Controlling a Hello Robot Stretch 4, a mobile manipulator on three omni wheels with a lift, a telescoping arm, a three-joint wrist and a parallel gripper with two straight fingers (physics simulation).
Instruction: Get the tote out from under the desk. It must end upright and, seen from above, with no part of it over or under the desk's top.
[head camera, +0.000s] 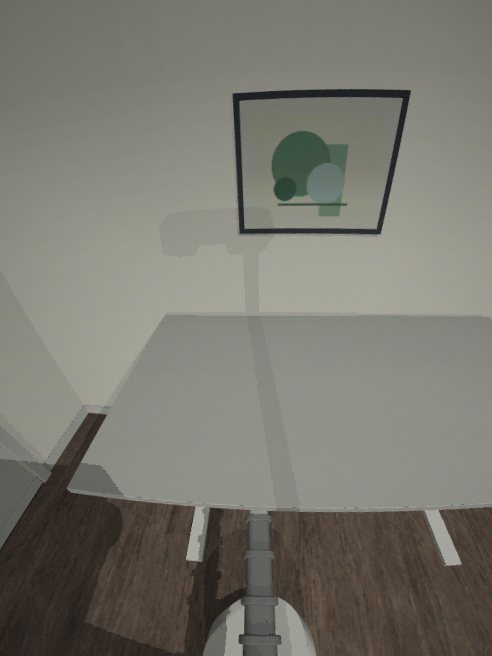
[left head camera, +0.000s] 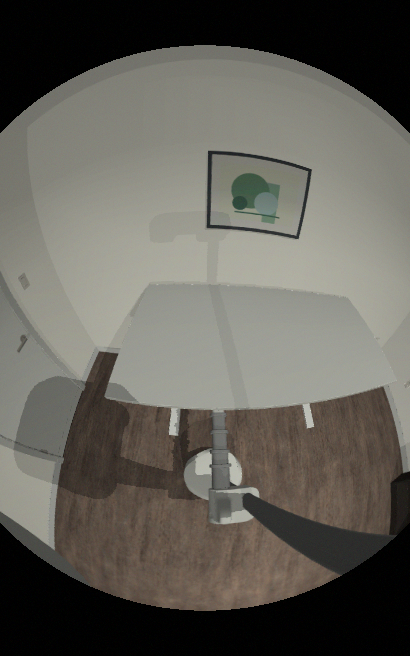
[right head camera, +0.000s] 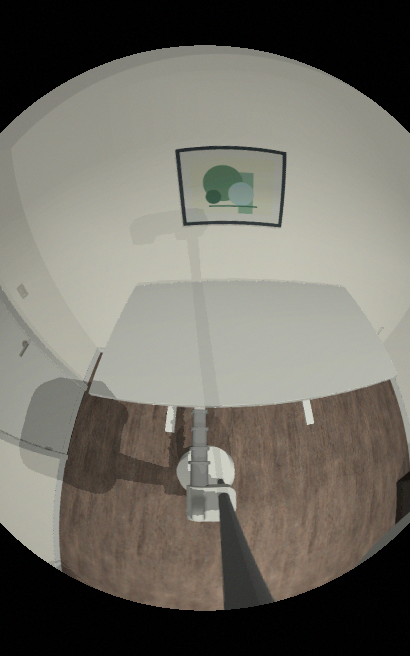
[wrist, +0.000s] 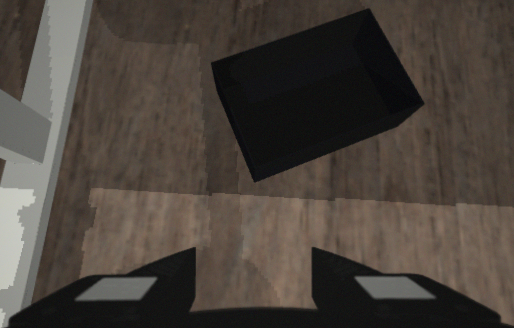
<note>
In view: my gripper (wrist: 253, 271), a black tote (wrist: 295, 99), a white desk (head camera: 275, 413) and a framed picture (head camera: 322, 161).
The white desk shows as well in the right head camera view (right head camera: 224, 343) and in the wrist view (wrist: 42, 117). The head camera view does not show the black tote, which is hidden by the white desk. The left head camera view misses the black tote, which is hidden by the white desk.
</note>
